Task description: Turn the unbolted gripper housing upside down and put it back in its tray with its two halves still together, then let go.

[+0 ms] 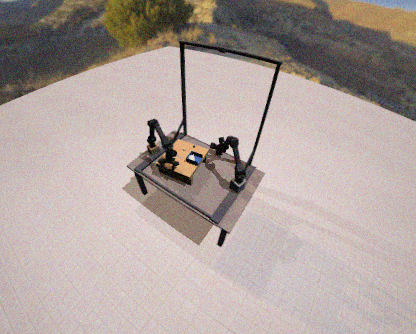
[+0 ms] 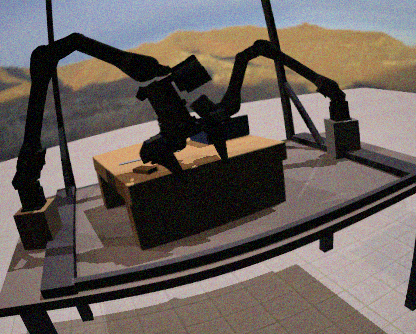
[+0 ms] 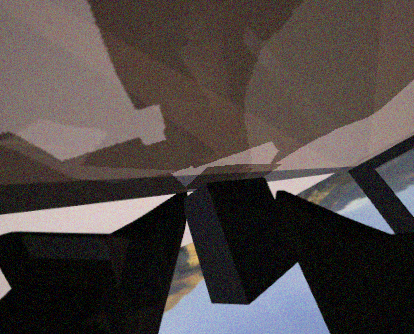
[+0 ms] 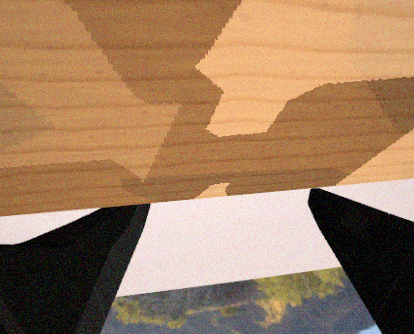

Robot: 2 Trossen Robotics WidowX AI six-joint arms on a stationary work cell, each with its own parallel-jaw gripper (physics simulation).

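Pixels of known places: left gripper, between the fingertips: [image 1: 215,147] [image 3: 231,197]; right gripper, between the fingertips: [image 1: 168,171] [image 2: 207,173] [image 4: 228,196]; left arm's base, origin of its link: [image 1: 238,180] [image 2: 340,119]; right arm's base, origin of its link: [image 1: 152,145] [image 2: 34,206].
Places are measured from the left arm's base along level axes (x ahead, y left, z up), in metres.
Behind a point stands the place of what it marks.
A dark blue tray [image 1: 198,161] @(x 0.372, y 0.160, z 0.035 m) [image 2: 241,126] @(x 0.358, y 0.207, z 0.052 m) stands on the far side of a wooden block [image 1: 185,166] @(x 0.399, y 0.288, z 0.027 m) [image 2: 246,146] @(x 0.363, y 0.322, z 0.027 m) [image 4: 278,50]. A pale piece [image 1: 192,158] @(x 0.415, y 0.197, z 0.062 m) lies in the tray; it is too small to tell if it is the gripper housing. My right gripper [image 1: 168,164] @(x 0.453, y 0.439, z 0.015 m) [image 2: 165,162] [image 4: 228,196] @(x 0.453, y 0.439, z 0.015 m) is open and empty, low over the near edge of the wooden block. My left gripper [image 1: 213,144] @(x 0.537, y -0.208, z -0.105 m) [image 3: 231,197] @(x 0.537, y -0.208, z -0.105 m) hangs over the grey table beside the wooden block, away from the tray. Its fingers stand partly apart and I see nothing held between them.
The wooden block sits on a grey table [image 1: 213,192] @(x 0.099, y 0.199, z -0.118 m) [image 2: 306,172] @(x 0.180, y 0.127, z -0.117 m) [image 3: 305,66] @(x 0.490, y -0.148, z -0.117 m) under a tall black frame [image 1: 183,86] @(x 0.927, y -0.070, z 0.504 m). A small brown block [image 2: 145,169] @(x 0.571, y 0.418, z 0.036 m) and a thin rod [image 2: 130,162] @(x 0.625, y 0.293, z 0.027 m) lie on the wood. A dark block [image 3: 239,238] @(x 0.513, y -0.202, z -0.083 m) stands at the table's edge beyond my left fingers.
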